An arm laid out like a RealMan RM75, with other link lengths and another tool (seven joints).
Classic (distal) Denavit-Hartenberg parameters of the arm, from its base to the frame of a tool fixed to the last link. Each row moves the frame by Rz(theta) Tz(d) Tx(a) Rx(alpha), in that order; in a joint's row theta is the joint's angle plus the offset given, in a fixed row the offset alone. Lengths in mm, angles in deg.
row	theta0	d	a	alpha
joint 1	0	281.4	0	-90
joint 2	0	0	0	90
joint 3	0	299.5	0	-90
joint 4	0	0	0	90
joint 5	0	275.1	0	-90
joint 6	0	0	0	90
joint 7	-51.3	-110.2	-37.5	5
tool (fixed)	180	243.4	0	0
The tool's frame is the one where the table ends.
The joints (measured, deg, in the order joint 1, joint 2, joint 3, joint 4, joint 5, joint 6, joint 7), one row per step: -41.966, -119.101, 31.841, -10.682, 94.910, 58.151, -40.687; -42.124, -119.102, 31.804, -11.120, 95.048, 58.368, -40.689; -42.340, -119.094, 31.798, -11.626, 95.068, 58.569, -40.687; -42.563, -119.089, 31.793, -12.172, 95.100, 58.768, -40.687; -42.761, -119.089, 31.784, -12.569, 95.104, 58.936, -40.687; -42.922, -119.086, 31.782, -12.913, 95.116, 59.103, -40.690; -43.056, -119.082, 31.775, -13.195, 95.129, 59.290, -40.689; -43.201, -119.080, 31.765, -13.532, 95.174, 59.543, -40.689; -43.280, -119.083, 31.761, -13.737, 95.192, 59.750, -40.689; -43.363, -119.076, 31.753, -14.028, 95.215, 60.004, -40.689; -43.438, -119.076, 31.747, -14.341, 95.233, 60.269, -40.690; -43.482, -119.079, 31.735, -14.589, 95.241, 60.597, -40.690; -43.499, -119.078, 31.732, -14.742, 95.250, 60.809, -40.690; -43.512, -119.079, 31.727, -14.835, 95.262, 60.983, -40.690; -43.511, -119.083, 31.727, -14.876, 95.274, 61.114, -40.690; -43.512, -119.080, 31.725, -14.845, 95.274, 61.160, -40.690
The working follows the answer.
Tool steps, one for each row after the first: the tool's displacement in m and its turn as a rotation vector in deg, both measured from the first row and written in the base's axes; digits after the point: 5 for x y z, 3 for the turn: 0.00190, -0.00153, -0.00156, -0.397, -0.337, -0.151; 0.00414, -0.00288, -0.00320, -0.782, -0.719, -0.264; 0.00647, -0.00446, -0.00498, -1.209, -1.114, -0.369; 0.00848, -0.00538, -0.00626, -1.506, -1.433, -0.480; 0.01017, -0.00628, -0.00733, -1.772, -1.720, -0.583; 0.01169, -0.00700, -0.00817, -1.986, -1.994, -0.701; 0.01348, -0.00803, -0.00919, -2.260, -2.337, -0.860; 0.01466, -0.00874, -0.00981, -2.425, -2.595, -0.972; 0.01602, -0.00984, -0.01060, -2.647, -2.924, -1.077; 0.01742, -0.01114, -0.01149, -2.888, -3.279, -1.166; 0.01874, -0.01228, -0.01216, -3.068, -3.666, -1.281; 0.01949, -0.01305, -0.01254, -3.183, -3.907, -1.352; 0.02008, -0.01353, -0.01276, -3.254, -4.091, -1.426; 0.02044, -0.01383, -0.01287, -3.293, -4.215, -1.489; 0.02050, -0.01365, -0.01272, -3.265, -4.238, -1.530
Tool pose at each row, in the base's axes (x y z in m, rotation vector in deg; rounded; the steps above come from the unrounded poses): -0.35055, 0.34726, -0.16214, -100.027, 103.073, 21.179; -0.34865, 0.34574, -0.16370, -100.115, 103.148, 20.469; -0.34641, 0.34439, -0.16534, -100.225, 103.154, 19.742; -0.34408, 0.34281, -0.16712, -100.367, 103.162, 18.970; -0.34207, 0.34188, -0.16840, -100.423, 103.165, 18.375; -0.34038, 0.34099, -0.16947, -100.467, 103.169, 17.842; -0.33886, 0.34027, -0.17031, -100.464, 103.168, 17.358; -0.33707, 0.33924, -0.17133, -100.452, 103.178, 16.742; -0.33589, 0.33853, -0.17195, -100.420, 103.160, 16.317; -0.33453, 0.33743, -0.17274, -100.425, 103.110, 15.781; -0.33313, 0.33612, -0.17363, -100.453, 103.036, 15.211; -0.33181, 0.33498, -0.17430, -100.410, 102.932, 14.653; -0.33106, 0.33421, -0.17468, -100.384, 102.866, 14.305; -0.33047, 0.33374, -0.17490, -100.335, 102.825, 14.045; -0.33011, 0.33344, -0.17501, -100.283, 102.802, 13.873; -0.33005, 0.33362, -0.17486, -100.222, 102.807, 13.859

